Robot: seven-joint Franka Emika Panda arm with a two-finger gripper.
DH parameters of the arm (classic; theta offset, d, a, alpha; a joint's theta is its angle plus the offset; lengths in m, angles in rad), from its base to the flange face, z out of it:
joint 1: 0 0.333 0 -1.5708
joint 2: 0 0 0 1.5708
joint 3: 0 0.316 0.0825 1.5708
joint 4: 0 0 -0.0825 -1.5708
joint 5: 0 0.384 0 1.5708
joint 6: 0 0 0.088 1.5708
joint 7: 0 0.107 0 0
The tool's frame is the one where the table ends.
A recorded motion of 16 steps. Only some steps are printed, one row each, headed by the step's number.
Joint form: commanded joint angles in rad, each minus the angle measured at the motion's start. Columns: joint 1, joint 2, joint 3, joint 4, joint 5, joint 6, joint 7.
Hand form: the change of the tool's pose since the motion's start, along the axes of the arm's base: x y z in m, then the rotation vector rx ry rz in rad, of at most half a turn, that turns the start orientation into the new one. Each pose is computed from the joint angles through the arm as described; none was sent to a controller.
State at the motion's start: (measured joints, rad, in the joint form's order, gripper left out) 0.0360 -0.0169 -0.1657 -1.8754 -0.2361 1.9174 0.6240
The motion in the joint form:
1: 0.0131 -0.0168 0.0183 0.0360 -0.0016 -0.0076 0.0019
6: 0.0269 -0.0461 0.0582 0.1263 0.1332 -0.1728 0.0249
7: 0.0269 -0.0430 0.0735 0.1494 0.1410 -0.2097 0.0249
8: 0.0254 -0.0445 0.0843 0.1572 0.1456 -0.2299 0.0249
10: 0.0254 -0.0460 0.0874 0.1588 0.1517 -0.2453 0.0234
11: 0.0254 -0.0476 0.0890 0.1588 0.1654 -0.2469 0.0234
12: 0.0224 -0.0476 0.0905 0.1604 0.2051 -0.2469 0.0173
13: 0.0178 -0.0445 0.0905 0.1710 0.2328 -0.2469 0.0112
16: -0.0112 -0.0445 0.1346 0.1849 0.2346 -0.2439 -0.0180
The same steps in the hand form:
1: 0.0026 0.0167 0.0263 -0.0049 -0.0454 0.0281
6: -0.0100 0.0545 0.0693 0.1287 -0.0164 0.0055
7: -0.0111 0.0635 0.0754 0.1355 0.0006 0.0152
8: -0.0129 0.0690 0.0781 0.1398 0.0117 0.0216
10: -0.0148 0.0712 0.0782 0.1460 0.0241 0.0235
11: -0.0154 0.0734 0.0789 0.1596 0.0238 0.0241
12: -0.0152 0.0765 0.0795 0.1989 0.0215 0.0261
13: -0.0139 0.0767 0.0828 0.2259 0.0131 0.0265
16: -0.0128 0.0857 0.0899 0.2232 0.0012 0.0723

